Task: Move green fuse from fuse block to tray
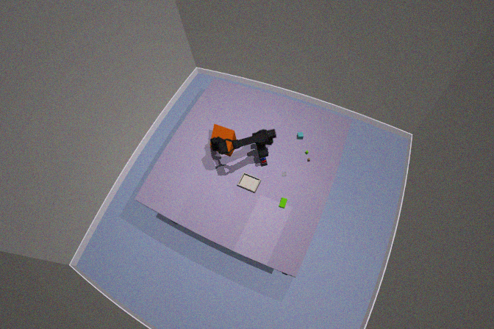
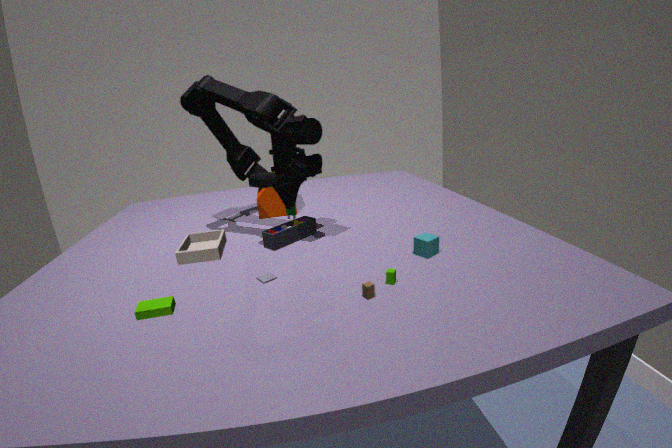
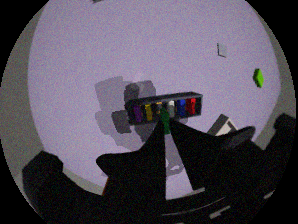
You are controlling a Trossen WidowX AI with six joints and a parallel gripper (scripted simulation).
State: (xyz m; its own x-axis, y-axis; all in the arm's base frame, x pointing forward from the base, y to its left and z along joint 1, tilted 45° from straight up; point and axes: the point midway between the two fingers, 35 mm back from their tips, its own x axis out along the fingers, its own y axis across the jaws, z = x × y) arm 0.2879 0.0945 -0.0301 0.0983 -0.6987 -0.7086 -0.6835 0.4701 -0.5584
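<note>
The tray is 230 mm to the right of my gripper tip, 80 mm below it and 30 mm ahead of it. From my gripper tip the other things lie so: teal cube 280 mm to the left, 170 mm ahead, 60 mm below; then grey flat tile 210 mm ahead, 80 mm below, 50 mm to the right; then green fuse 10 mm below.
</note>
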